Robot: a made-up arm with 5 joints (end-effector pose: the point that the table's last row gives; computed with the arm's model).
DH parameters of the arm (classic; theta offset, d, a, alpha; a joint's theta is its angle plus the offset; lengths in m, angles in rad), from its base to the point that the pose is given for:
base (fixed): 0 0.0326 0 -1.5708
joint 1: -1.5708 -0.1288 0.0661 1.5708
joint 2: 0 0.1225 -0.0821 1.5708
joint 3: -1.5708 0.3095 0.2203 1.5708
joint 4: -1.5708 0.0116 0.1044 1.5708
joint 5: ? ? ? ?
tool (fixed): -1.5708 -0.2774 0 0
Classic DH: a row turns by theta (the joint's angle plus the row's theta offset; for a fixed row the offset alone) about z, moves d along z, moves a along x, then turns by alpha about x.
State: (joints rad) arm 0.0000 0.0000 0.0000 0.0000 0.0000
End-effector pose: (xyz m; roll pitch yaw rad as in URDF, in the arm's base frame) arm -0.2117 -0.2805 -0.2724 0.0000 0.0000 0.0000
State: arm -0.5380 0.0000 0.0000 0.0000 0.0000
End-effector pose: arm -0.0255 -0.2805 -0.3378 0.0000 -0.5380 0.0000
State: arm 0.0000 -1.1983 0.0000 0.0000 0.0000
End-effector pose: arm -0.2117 0.1616 -0.1777 1.1983 0.0000 0.0000
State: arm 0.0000 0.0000 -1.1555 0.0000 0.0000
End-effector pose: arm -0.4229 -0.2805 -0.0184 0.0000 1.1555 0.0000
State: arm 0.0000 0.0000 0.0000 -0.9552 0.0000
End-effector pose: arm -0.2097 -0.5999 -0.2724 0.0000 0.0000 0.9552
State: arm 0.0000 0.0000 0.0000 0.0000 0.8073
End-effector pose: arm -0.2117 -0.4974 -0.2254 -0.8073 0.0000 0.0000
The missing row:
joint 5: 0 0.3095 0.0534 1.5708
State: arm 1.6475 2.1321 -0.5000 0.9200 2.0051
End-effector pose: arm 0.2114 -0.0263 0.2019 2.1255 0.6355 0.2225
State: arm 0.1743 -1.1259 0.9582 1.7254 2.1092
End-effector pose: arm -0.1085 -0.1699 0.1625 -1.8380 1.1590 -2.2495
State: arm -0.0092 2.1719 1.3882 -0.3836 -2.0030
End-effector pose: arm -0.3106 -0.2636 0.3286 0.2343 0.9663 1.2560
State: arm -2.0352 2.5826 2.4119 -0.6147 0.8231
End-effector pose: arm -0.2553 0.3807 -0.0569 1.8614 0.2020 -0.2057
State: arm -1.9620 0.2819 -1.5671 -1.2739 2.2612
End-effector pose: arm 0.0810 -0.8477 0.0686 -2.5973 -0.2111 1.0277
